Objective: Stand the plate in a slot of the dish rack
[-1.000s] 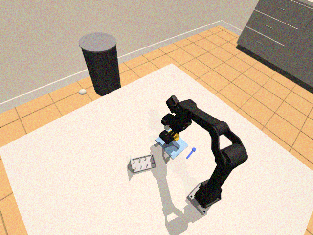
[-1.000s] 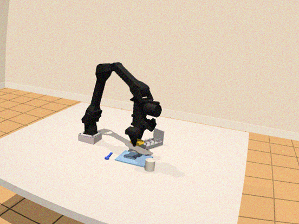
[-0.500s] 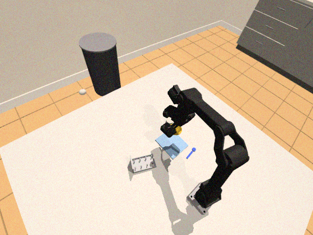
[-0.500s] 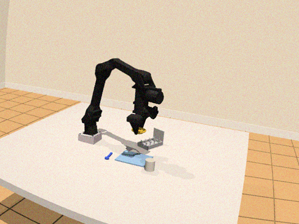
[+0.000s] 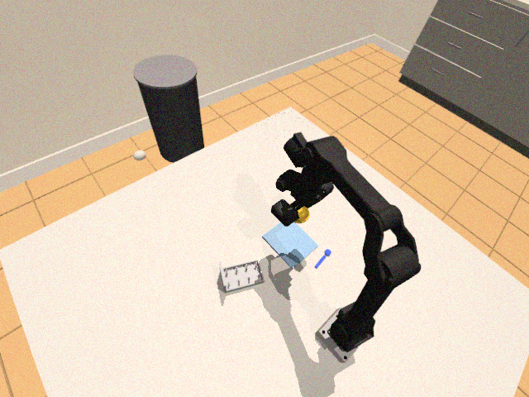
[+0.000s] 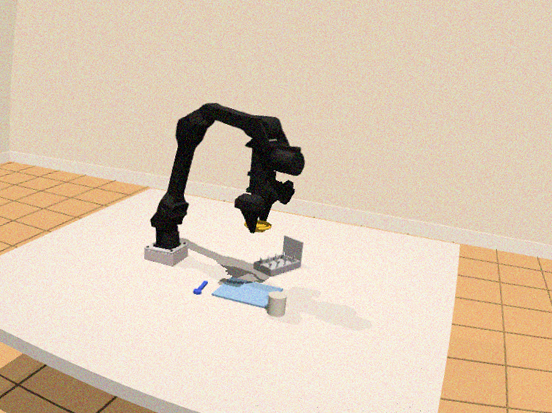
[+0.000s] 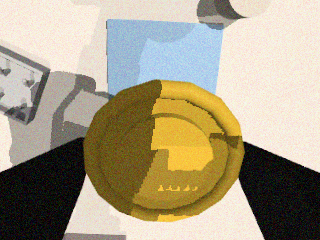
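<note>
Now: the grey dish rack 10 mm behind my gripper tip, 200 mm to the left of it and 150 mm below it. The rest, counted from my gripper tip: white cup 100 mm ahead, 80 mm to the right, 150 mm below; yellow plate 10 mm above; light blue mat 10 mm behind, 10 mm to the right, 170 mm below.
</note>
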